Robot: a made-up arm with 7 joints.
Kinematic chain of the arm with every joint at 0, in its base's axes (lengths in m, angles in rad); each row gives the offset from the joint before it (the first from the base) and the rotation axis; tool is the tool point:
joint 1: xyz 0 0.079 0 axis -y
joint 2: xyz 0 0.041 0 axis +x
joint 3: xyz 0 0 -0.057 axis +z
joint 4: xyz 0 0 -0.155 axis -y
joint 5: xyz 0 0 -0.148 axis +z
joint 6: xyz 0 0 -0.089 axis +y
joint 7: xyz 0 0 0 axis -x
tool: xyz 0 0 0
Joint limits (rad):
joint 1: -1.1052..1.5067
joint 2: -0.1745..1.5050
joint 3: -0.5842..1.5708
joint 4: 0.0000..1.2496
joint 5: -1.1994..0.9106
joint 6: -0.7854..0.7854
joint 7: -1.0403..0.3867
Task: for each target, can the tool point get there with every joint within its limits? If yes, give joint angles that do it. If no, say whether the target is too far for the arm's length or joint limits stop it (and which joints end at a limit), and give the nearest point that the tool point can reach.
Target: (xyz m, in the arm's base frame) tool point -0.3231 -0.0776 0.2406
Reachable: no: joint limits stop it (at a limit: joint 1, joint 2, joint 4) | nearest point -0.3951 0.0420 -0.1985 | short by 0.461 m
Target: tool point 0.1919 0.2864 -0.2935
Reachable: yes | joints 0.0084 0.7566 -0.4065 1.0553 0.5348 0.4902 -0.6830
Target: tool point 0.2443 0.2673 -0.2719
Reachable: yes | joints 0.1938 0.2394 0.3513 1.0010 -0.8642 0.1030 -0.7759
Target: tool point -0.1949 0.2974 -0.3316
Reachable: yes | joints -0.6534 0.0935 1.2504 0.6776 -0.6999 0.5073 -0.4070
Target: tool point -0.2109 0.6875 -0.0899
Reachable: no: too far | nearest point -0.1500 0.5364 -0.0754 | short by 0.164 m
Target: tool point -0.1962 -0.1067 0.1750
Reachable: no: joint limits stop it (at a limit: joint 1, joint 2, joint 4) | nearest point -0.3951 0.0420 -0.1985 | short by 0.449 m
